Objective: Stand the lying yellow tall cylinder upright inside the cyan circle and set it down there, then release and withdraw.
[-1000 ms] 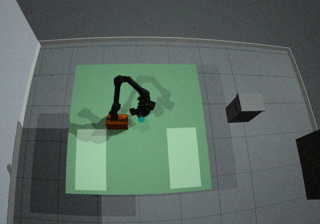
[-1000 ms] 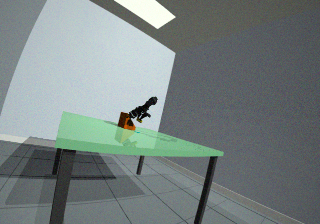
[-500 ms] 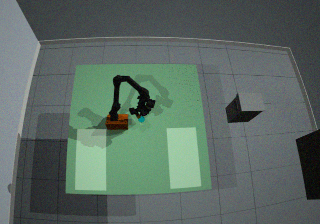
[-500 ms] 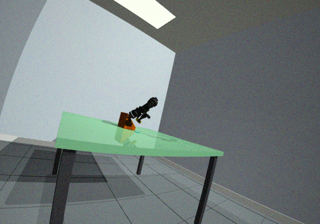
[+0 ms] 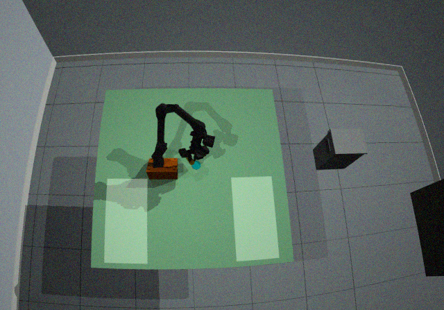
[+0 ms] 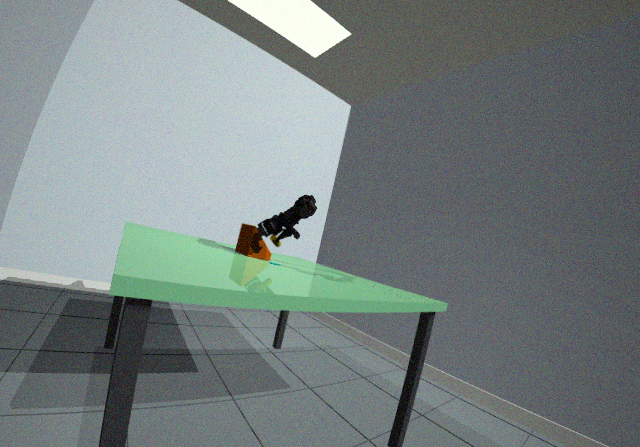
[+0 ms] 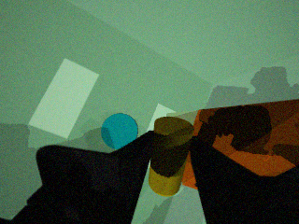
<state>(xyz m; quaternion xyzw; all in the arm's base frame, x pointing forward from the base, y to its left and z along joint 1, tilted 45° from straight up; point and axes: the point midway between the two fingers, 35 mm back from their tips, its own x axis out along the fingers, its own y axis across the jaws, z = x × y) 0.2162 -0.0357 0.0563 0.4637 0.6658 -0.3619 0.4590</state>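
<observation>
The cyan circle is 12 cm below my gripper tip, 3 cm ahead of it and 2 cm to the left of it. Round my gripper tip: yellow cylinder (2 cm to the left, 1 cm below, 1 cm behind).
</observation>
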